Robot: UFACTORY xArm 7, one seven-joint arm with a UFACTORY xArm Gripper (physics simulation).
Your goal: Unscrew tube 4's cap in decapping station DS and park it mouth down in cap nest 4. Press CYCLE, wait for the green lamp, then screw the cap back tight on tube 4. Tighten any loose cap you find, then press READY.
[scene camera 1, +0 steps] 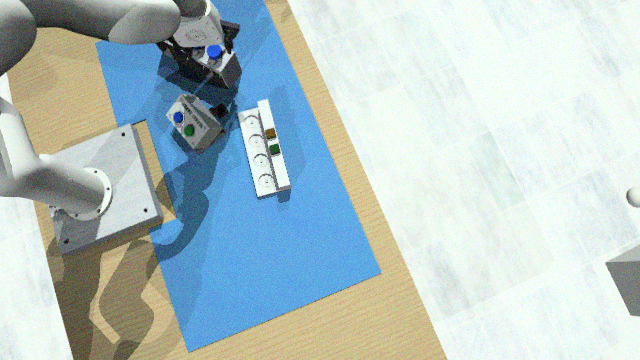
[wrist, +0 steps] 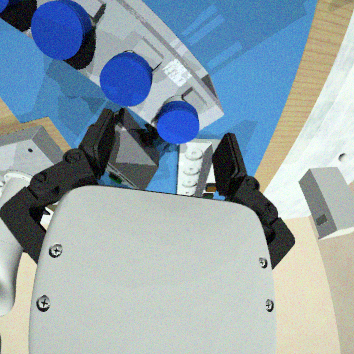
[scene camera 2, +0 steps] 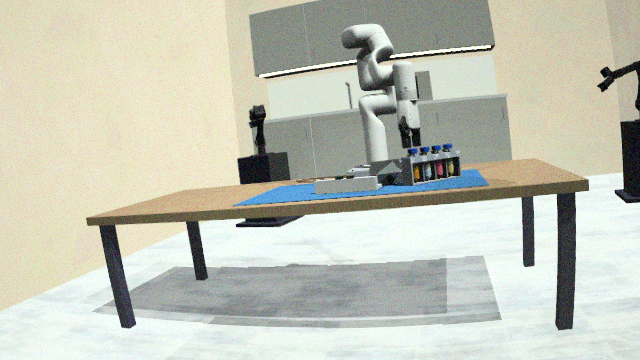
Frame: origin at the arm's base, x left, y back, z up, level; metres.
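Seen in the pictures: gripper, fingertip midpoint: point(scene camera 1: 210, 50) point(wrist: 168, 133) point(scene camera 2: 412, 147); arm's base, origin of the base link: point(scene camera 1: 88, 194) point(wrist: 27, 184).
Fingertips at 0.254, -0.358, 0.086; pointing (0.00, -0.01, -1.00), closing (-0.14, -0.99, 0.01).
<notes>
Pixels of each thing's top centre, then the offset from my fingertips to it, as dx, dy, dz. "spot": a spot on its surface instead. Level surfaces: height alone.
- blue cap, middle of its top: point(wrist: 177, 128) point(scene camera 1: 213, 50) point(scene camera 2: 412, 148) +0.002, -0.007, -0.005
- orange tube, surface spot: point(scene camera 2: 417, 173) spot: +0.014, -0.016, -0.090
- grey station rack, surface spot: point(wrist: 212, 110) spot: +0.006, -0.039, -0.031
- brown square, surface spot: point(scene camera 1: 270, 133) spot: -0.202, -0.097, -0.073
- dark green square, surface spot: point(scene camera 1: 274, 149) spot: -0.242, -0.100, -0.073
- grey control box, middle of its top: point(wrist: 114, 176) point(scene camera 1: 189, 115) point(scene camera 2: 385, 160) -0.129, +0.079, -0.042
- blue button, middle of its top: point(scene camera 1: 177, 115) -0.120, +0.109, -0.052
- green button, middle of its top: point(scene camera 1: 188, 129) -0.159, +0.087, -0.052
- small black block, surface spot: point(scene camera 1: 218, 110) spot: -0.093, +0.025, -0.125
- blue mat, its level: dz -0.126
My gripper point(scene camera 1: 198, 46) point(scene camera 2: 411, 144) point(wrist: 168, 133) is open, pointing down, its fingers apart around the near end cap in the wrist view. This blue cap point(scene camera 1: 214, 51) point(scene camera 2: 412, 151) point(wrist: 178, 121) tops the orange tube point(scene camera 2: 417, 173) at one end of the grey station rack point(scene camera 1: 231, 76) point(scene camera 2: 407, 172) point(wrist: 212, 110). More blue caps point(scene camera 2: 436, 148) point(wrist: 126, 79) sit on the other upright tubes. I cannot read the tube numbers. The white cap nest strip point(scene camera 1: 273, 188) point(scene camera 2: 345, 186) point(wrist: 183, 161) has empty round nests. Its wall bears a brown square point(scene camera 1: 270, 133) and a dark green square point(scene camera 1: 274, 149).
A grey control box point(scene camera 1: 204, 136) point(scene camera 2: 387, 167) point(wrist: 135, 155) with a blue button point(scene camera 1: 178, 117) and a green button point(scene camera 1: 189, 130) stands between rack and arm base point(scene camera 1: 125, 165). A small black block point(scene camera 1: 218, 110) lies beside it. All stand on the blue mat point(scene camera 1: 280, 260).
</notes>
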